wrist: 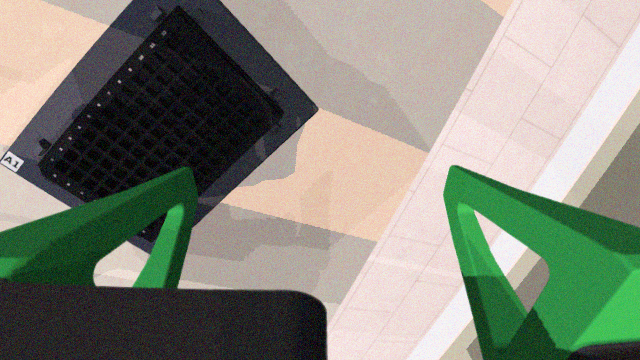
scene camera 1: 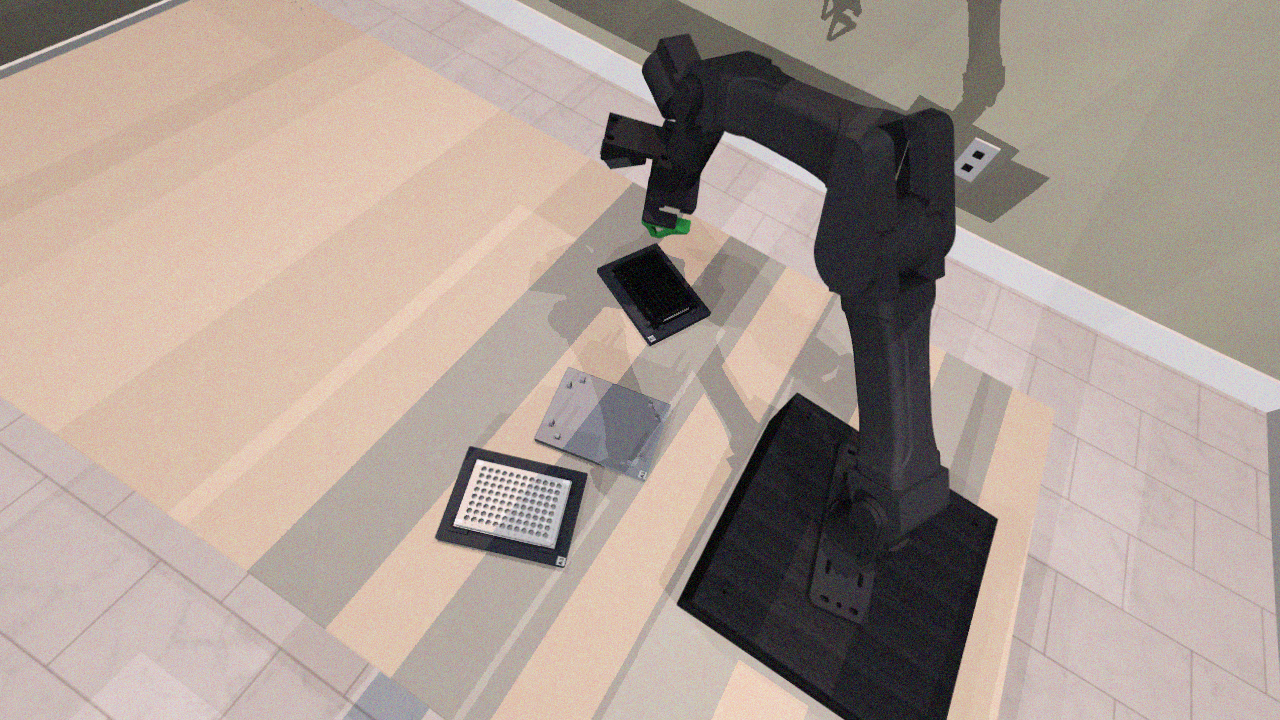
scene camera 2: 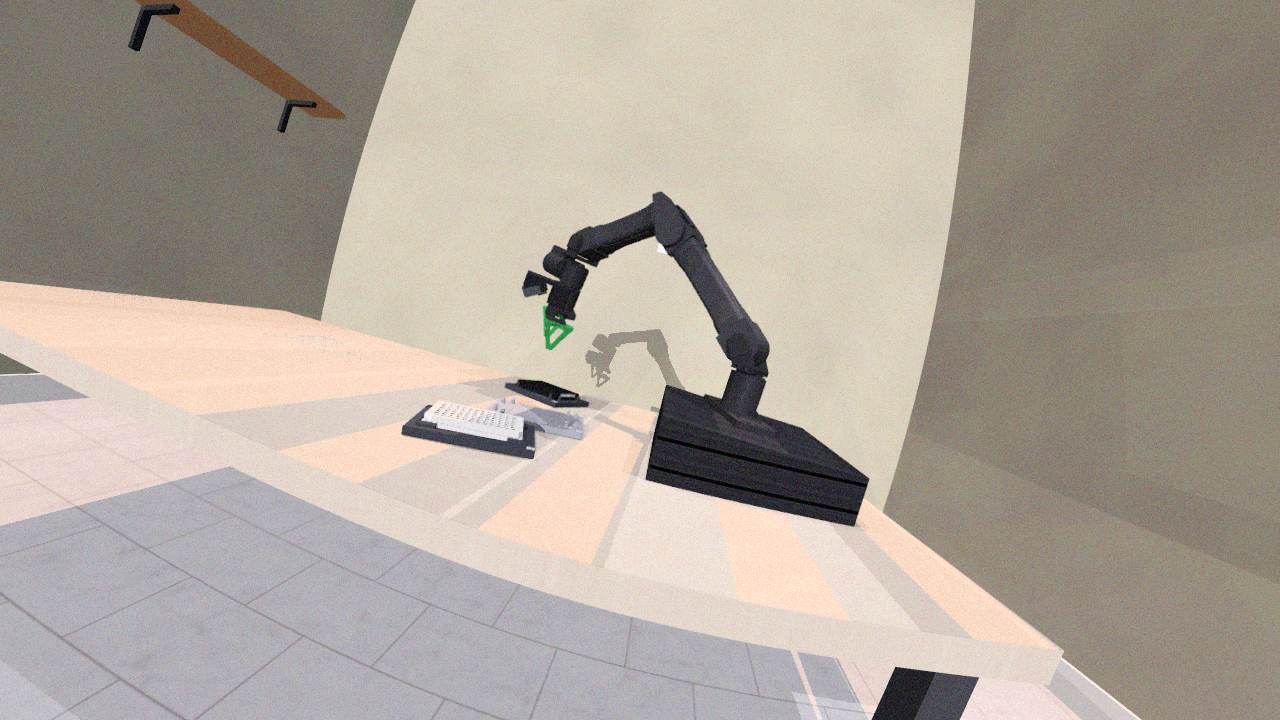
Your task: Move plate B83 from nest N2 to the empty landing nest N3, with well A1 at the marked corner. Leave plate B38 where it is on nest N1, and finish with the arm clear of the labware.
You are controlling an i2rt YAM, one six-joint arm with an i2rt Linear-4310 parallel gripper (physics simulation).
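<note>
My gripper (scene camera 1: 666, 227) (scene camera 2: 556, 334) (wrist: 320, 180) has green fingers spread wide. It is open and empty, above and beyond the black plate. The black plate (scene camera 1: 651, 282) (scene camera 2: 547, 390) (wrist: 175, 110) sits in a dark nest (scene camera 1: 657, 333) (wrist: 300, 102), whose A1 tag (wrist: 11, 161) shows at the left in the wrist view. The left finger covers part of that plate and nest. A white plate (scene camera 1: 514, 503) (scene camera 2: 474, 420) sits in another dark nest (scene camera 1: 575, 501) (scene camera 2: 465, 443). The grey nest (scene camera 1: 590, 416) (scene camera 2: 559, 420) between them is empty. Plate and nest numbers cannot be read.
The arm stands on a black base block (scene camera 1: 751, 573) (scene camera 2: 751, 474), to the right of the nests in the first scene view. The wall (scene camera 1: 1118, 179) rises behind the table. A shelf (scene camera 2: 241, 53) hangs high at the upper left of the second scene view.
</note>
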